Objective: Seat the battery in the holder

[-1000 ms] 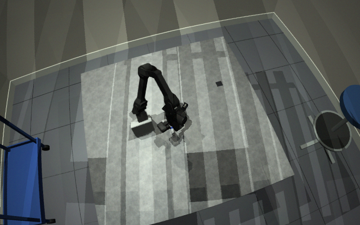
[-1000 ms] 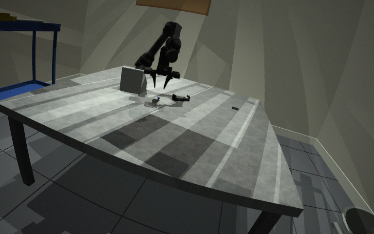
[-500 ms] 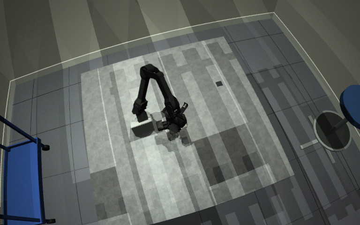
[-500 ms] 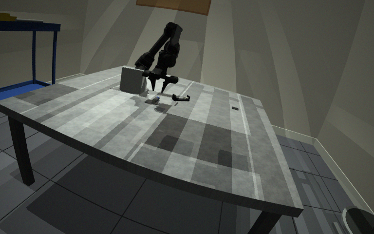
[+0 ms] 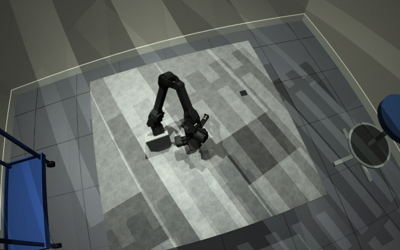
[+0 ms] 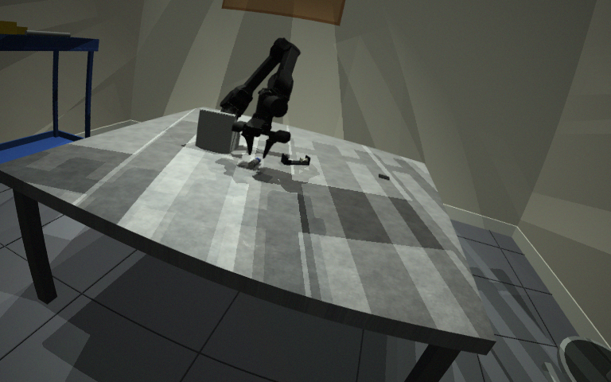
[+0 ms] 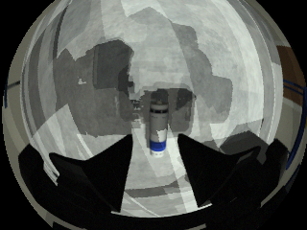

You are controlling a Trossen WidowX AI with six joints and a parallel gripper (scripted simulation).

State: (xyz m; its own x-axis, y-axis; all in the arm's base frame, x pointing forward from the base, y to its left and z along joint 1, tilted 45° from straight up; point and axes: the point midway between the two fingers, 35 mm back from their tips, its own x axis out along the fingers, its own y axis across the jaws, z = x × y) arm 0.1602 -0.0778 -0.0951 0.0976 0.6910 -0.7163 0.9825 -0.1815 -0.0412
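My gripper tip is 2 cm above the battery. Also, from my gripper tip: small dark flat piece 47 cm ahead, 20 cm to the left, 3 cm below.
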